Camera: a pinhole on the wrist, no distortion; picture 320 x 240 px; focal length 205.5 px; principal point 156.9 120.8 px. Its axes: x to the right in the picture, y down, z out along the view. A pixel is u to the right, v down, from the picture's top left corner.
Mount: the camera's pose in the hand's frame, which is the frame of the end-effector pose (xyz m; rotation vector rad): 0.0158 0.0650 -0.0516 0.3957 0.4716 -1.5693
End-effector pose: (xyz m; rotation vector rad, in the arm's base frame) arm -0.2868 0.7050 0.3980 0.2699 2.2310 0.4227
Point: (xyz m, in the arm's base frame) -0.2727 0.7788 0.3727
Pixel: 48 151
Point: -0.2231 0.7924 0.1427
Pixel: 97 222
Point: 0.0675 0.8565 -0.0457
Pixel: 63 152
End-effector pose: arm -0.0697 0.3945 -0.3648 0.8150 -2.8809 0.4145
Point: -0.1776 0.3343 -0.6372
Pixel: 25 146
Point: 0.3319 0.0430 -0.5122
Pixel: 285 36
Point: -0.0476 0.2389 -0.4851
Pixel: 186 130
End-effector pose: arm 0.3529 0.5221 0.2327 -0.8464 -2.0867 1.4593
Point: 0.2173 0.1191 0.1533
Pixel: 103 12
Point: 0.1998 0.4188 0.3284
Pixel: 219 133
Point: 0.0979 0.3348 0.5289
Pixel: 272 137
